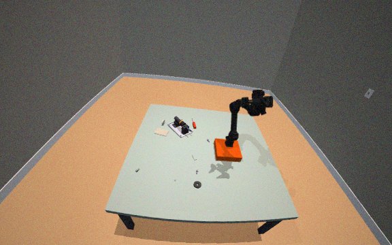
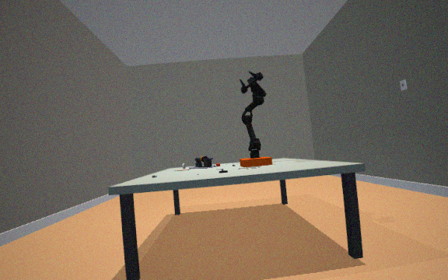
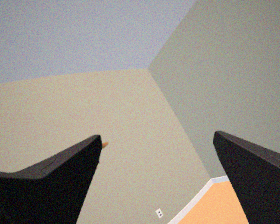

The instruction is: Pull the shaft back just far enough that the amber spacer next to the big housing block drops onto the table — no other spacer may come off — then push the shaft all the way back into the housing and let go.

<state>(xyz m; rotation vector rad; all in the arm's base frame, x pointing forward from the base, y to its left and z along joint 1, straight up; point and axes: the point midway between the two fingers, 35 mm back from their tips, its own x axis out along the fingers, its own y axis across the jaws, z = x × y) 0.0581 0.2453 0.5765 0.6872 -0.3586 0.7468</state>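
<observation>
Right now the dark round shaft is 570 mm below my gripper tip, 460 mm to the right of it and 330 mm ahead of it. Also, from my gripper tip: amber spacer (570 mm below, 490 mm to the right, 350 mm ahead); tan pad (650 mm below, 540 mm ahead, 430 mm to the right); pale ring (620 mm below, 550 mm to the right, 540 mm ahead).
</observation>
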